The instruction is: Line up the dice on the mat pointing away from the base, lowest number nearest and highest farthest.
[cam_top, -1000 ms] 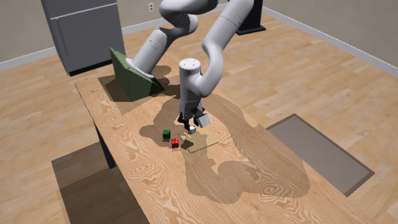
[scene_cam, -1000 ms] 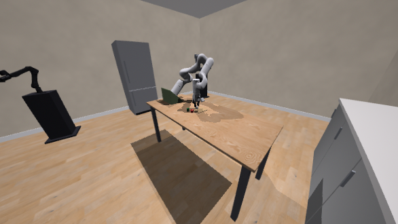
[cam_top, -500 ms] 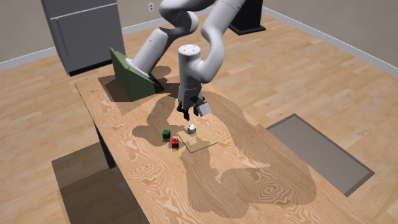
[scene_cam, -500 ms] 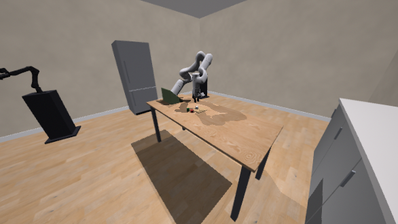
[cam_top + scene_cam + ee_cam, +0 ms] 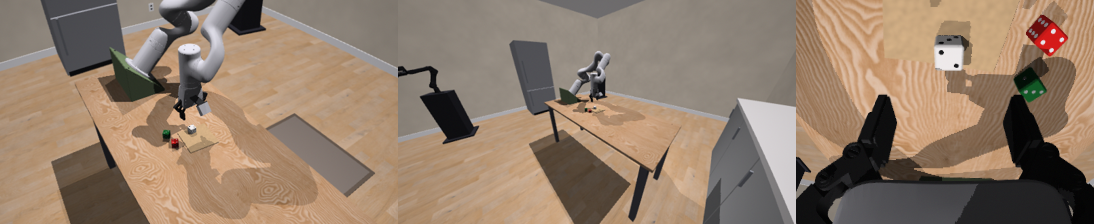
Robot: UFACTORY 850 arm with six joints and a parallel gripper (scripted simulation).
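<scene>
Now: hand 120 mm to the left of the green die, 100 mm above it and 20 mm past it. Also, from my hand: tan mat: 110 mm below, 40 mm ahead, 10 mm to the left; then red die: 100 mm to the right, 100 mm below, 50 mm ahead; then white die: 100 mm below.
</scene>
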